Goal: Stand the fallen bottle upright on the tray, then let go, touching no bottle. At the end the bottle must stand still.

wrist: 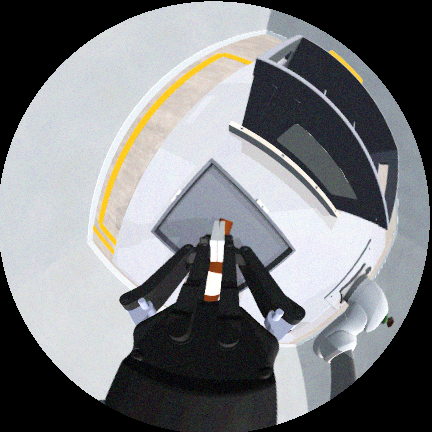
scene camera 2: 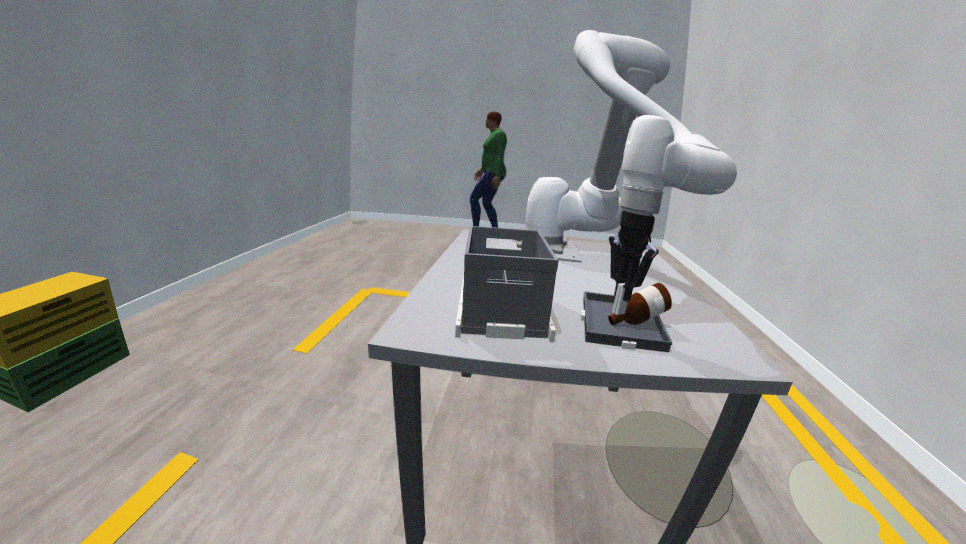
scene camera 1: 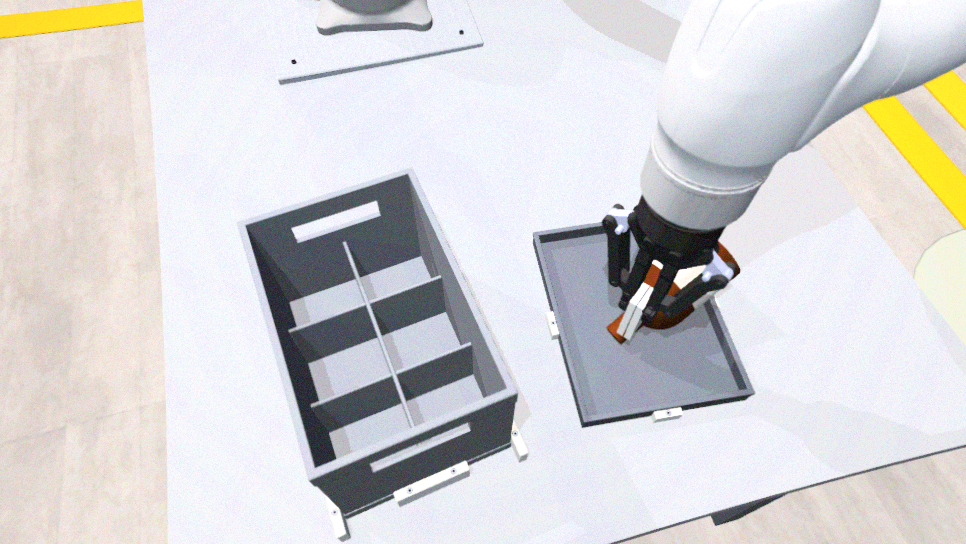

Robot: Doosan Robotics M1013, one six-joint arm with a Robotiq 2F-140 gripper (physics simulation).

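Places are measured from the arm's base along level axes (x right, y ahead, z up), in centimetres.
Pixels of known places: gripper, between the fingertips: (wrist: pixel 219 228) (scene camera 2: pixel 618 312) (scene camera 1: pixel 629 327); arm's base, origin of its link: (wrist: pixel 352 284).
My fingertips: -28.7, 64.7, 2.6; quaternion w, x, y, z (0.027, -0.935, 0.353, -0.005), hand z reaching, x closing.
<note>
Ahead of a thing's pixels: the offset from my fingertips to its middle, as dx, dy, dz.
The brown bottle {-4.8, -3.7, +0.5} (scene camera 1: pixel 665 319) (scene camera 2: pixel 646 305) (wrist: pixel 227 226) with a white label is tilted over the grey tray {-1.6, -3.3, -2.7} (scene camera 1: pixel 628 385) (scene camera 2: pixel 601 335) (wrist: pixel 215 195). Its neck points down toward the left and its base is raised to the right, out toward the tray's far right side in scene camera 1. My gripper (scene camera 1: pixel 632 320) (scene camera 2: pixel 617 301) (wrist: pixel 219 228) is shut on the bottle's neck, with the mouth sticking out past the pale finger pads. The fingers point down. I cannot tell whether the mouth touches the tray floor. In the wrist view the fingers hide most of the bottle.
A tall dark crate {+27.9, +1.1, +4.8} (scene camera 1: pixel 496 422) (scene camera 2: pixel 510 304) (wrist: pixel 272 100) with dividers stands left of the tray in the scene views. White blocks sit against the crate and the tray. The robot's base plate (scene camera 1: pixel 378 64) is at the back. A person (scene camera 2: pixel 494 155) stands behind the table.
</note>
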